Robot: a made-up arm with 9 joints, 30 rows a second.
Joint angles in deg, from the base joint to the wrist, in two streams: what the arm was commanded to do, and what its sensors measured. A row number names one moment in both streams.
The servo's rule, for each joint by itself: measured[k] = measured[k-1] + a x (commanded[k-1-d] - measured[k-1]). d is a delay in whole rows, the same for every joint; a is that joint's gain. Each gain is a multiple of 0.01, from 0.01 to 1. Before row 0 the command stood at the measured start. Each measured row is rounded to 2 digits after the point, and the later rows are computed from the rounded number. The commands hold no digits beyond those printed.
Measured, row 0:
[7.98, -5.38, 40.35, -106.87, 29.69, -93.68, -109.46, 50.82, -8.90]
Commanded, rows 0 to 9:
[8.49, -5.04, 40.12, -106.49, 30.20, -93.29, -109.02, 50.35, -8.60]
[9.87, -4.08, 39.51, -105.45, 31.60, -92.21, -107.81, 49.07, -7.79]
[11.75, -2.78, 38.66, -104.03, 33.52, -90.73, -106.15, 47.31, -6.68]
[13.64, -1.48, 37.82, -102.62, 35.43, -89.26, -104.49, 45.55, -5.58]
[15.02, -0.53, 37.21, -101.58, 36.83, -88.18, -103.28, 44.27, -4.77]
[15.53, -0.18, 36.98, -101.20, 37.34, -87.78, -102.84, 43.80, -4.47]
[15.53, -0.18, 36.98, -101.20, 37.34, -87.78, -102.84, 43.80, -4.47]
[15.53, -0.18, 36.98, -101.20, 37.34, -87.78, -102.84, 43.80, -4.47]
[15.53, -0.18, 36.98, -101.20, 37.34, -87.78, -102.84, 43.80, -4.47]
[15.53, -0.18, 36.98, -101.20, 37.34, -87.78, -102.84, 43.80, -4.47]
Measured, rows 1 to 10:
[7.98, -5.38, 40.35, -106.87, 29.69, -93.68, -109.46, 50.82, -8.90]
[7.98, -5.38, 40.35, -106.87, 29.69, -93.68, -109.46, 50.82, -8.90]
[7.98, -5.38, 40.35, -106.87, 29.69, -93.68, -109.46, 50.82, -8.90]
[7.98, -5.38, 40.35, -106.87, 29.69, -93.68, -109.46, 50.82, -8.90]
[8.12, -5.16, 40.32, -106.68, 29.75, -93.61, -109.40, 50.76, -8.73]
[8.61, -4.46, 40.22, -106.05, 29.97, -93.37, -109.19, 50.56, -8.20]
[9.49, -3.37, 40.03, -105.02, 30.40, -92.92, -108.79, 50.17, -7.35]
[10.65, -2.14, 39.76, -103.80, 31.00, -92.30, -108.23, 49.62, -6.36]
[11.87, -1.09, 39.45, -102.67, 31.70, -91.60, -107.59, 48.98, -5.47]
[12.89, -0.50, 39.15, -101.92, 32.38, -90.95, -106.97, 48.36, -4.91]
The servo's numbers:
d 4
a 0.28 0.65 0.12 0.51 0.12 0.17 0.13 0.12 0.56

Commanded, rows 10 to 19:
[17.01, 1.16, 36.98, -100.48, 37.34, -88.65, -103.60, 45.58, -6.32]
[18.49, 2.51, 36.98, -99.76, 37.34, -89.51, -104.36, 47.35, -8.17]
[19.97, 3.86, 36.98, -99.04, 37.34, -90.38, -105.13, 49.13, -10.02]
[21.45, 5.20, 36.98, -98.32, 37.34, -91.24, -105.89, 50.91, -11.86]
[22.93, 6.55, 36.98, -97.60, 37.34, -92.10, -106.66, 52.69, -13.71]
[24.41, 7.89, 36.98, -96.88, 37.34, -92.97, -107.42, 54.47, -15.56]
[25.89, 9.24, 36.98, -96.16, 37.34, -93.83, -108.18, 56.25, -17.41]
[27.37, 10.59, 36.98, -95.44, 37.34, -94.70, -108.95, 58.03, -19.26]
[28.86, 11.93, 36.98, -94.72, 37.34, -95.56, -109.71, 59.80, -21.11]
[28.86, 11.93, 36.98, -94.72, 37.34, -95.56, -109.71, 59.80, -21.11]
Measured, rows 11 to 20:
[13.63, -0.29, 38.89, -101.55, 32.98, -90.41, -106.43, 47.81, -4.66]
[14.16, -0.22, 38.66, -101.37, 33.50, -89.96, -105.96, 47.33, -4.55]
[14.54, -0.19, 38.46, -101.28, 33.96, -89.59, -105.55, 46.91, -4.51]
[14.82, -0.18, 38.28, -101.24, 34.37, -89.28, -105.20, 46.54, -4.49]
[15.43, 0.69, 38.12, -100.85, 34.73, -89.17, -104.99, 46.42, -5.51]
[16.29, 1.87, 37.98, -100.29, 35.04, -89.23, -104.91, 46.53, -7.00]
[17.32, 3.16, 37.86, -99.65, 35.32, -89.43, -104.94, 46.84, -8.69]
[18.48, 4.49, 37.75, -98.97, 35.56, -89.74, -105.06, 47.33, -10.47]
[19.73, 5.83, 37.66, -98.27, 35.77, -90.14, -105.27, 47.97, -12.28]
[21.04, 7.17, 37.58, -97.56, 35.96, -90.62, -105.55, 48.75, -14.12]

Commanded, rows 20 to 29:
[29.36, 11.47, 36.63, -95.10, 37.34, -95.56, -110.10, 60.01, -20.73]
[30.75, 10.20, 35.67, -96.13, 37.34, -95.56, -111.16, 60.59, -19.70]
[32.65, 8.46, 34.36, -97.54, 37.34, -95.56, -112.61, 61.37, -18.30]
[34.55, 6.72, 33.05, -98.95, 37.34, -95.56, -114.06, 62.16, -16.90]
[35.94, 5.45, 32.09, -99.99, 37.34, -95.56, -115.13, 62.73, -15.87]
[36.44, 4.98, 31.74, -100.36, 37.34, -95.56, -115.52, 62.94, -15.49]
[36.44, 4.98, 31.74, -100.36, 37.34, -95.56, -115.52, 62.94, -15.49]
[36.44, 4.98, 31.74, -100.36, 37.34, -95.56, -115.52, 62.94, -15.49]
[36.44, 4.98, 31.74, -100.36, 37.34, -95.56, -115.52, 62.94, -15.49]
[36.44, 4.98, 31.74, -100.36, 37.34, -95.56, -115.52, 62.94, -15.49]
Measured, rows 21 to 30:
[22.40, 8.52, 37.51, -96.85, 36.13, -91.17, -105.89, 49.65, -15.96]
[23.79, 9.87, 37.45, -96.13, 36.28, -91.77, -106.29, 50.66, -17.81]
[25.21, 11.21, 37.39, -95.41, 36.41, -92.41, -106.73, 51.76, -19.66]
[26.23, 11.68, 37.34, -95.06, 36.52, -92.95, -107.12, 52.72, -20.47]
[27.11, 11.54, 37.25, -95.08, 36.62, -93.39, -107.51, 53.59, -20.62]
[28.13, 10.67, 37.06, -95.62, 36.71, -93.76, -107.98, 54.43, -20.10]
[29.40, 9.23, 36.74, -96.60, 36.79, -94.07, -108.58, 55.26, -19.09]
[30.84, 7.60, 36.30, -97.80, 36.86, -94.32, -109.29, 56.09, -17.86]
[32.27, 6.20, 35.79, -98.92, 36.92, -94.53, -110.05, 56.89, -16.75]
[33.44, 5.41, 35.30, -99.65, 36.97, -94.71, -110.76, 57.62, -16.04]

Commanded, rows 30 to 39:
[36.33, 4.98, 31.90, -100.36, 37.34, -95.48, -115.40, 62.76, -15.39]
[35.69, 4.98, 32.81, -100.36, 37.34, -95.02, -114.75, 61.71, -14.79]
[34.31, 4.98, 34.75, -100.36, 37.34, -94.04, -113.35, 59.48, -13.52]
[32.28, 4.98, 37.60, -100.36, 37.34, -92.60, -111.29, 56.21, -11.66]
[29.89, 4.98, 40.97, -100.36, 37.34, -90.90, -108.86, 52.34, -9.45]
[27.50, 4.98, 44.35, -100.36, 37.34, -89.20, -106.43, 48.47, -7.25]
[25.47, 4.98, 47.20, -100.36, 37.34, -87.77, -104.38, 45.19, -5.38]
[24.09, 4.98, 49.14, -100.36, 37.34, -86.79, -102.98, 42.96, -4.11]
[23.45, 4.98, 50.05, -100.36, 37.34, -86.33, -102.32, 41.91, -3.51]
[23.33, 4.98, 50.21, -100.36, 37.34, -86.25, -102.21, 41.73, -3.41]
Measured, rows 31 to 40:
[34.28, 5.13, 34.87, -100.01, 37.01, -94.85, -111.38, 58.26, -15.73]
[34.88, 5.03, 34.49, -100.19, 37.05, -94.97, -111.92, 58.82, -15.60]
[35.32, 5.00, 34.16, -100.28, 37.08, -95.07, -112.39, 59.31, -15.54]
[35.63, 4.99, 33.87, -100.32, 37.11, -95.15, -112.80, 59.75, -15.51]
[35.83, 4.98, 33.63, -100.34, 37.14, -95.21, -113.14, 60.11, -15.44]
[35.79, 4.98, 33.53, -100.35, 37.16, -95.18, -113.35, 60.30, -15.08]
[35.38, 4.98, 33.68, -100.36, 37.18, -94.99, -113.35, 60.20, -14.21]
[34.51, 4.98, 34.15, -100.36, 37.20, -94.58, -113.08, 59.72, -12.78]
[33.22, 4.98, 34.97, -100.36, 37.22, -93.95, -112.53, 58.83, -10.92]
[31.62, 4.98, 36.10, -100.36, 37.23, -93.14, -111.74, 57.59, -8.86]

